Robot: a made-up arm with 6 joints.
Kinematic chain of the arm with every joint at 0, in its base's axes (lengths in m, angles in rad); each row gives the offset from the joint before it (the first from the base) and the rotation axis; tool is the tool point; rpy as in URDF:
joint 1: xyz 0 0 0.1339 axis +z
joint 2: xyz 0 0 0 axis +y
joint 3: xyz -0.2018 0 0.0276 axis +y
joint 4: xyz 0.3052 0 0.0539 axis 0.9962 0 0.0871
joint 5: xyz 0 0 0 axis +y
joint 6: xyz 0.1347 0 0.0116 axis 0.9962 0 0.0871
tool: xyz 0 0 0 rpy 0 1.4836 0
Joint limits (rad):
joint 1: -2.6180..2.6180
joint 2: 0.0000..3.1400
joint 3: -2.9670..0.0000
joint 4: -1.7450..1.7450
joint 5: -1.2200..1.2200
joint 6: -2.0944..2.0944
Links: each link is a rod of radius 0.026 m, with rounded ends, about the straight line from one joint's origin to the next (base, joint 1, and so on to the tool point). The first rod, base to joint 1, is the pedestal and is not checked.
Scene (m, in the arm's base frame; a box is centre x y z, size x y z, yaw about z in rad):
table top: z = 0
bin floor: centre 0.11 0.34 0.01 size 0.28 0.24 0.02 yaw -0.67
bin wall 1: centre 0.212 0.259 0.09 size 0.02 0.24 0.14 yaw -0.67
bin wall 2: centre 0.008 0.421 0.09 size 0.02 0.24 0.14 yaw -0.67
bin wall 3: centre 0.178 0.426 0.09 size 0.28 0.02 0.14 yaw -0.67
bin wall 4: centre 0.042 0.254 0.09 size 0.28 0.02 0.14 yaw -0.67
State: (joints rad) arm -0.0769 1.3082 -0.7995 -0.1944 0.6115 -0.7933
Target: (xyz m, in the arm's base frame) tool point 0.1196 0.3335 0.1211
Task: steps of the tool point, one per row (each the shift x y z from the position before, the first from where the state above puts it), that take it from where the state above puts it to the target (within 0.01 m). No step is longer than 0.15 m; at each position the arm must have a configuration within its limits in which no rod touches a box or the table.
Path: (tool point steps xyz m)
1: 0.0271 0.0793 0.0776
2: -0.0081 0.0665 0.0906
3: -0.0372 0.0399 0.0897
4: -0.0521 0.0078 0.0750
5: -0.0509 -0.0189 0.0508
6: 0.0050 0.1010 -0.0665
7: -0.0216 0.0770 -0.0981
8: -0.0384 0.0341 -0.1127
9: -0.0388 -0.0123 -0.1048

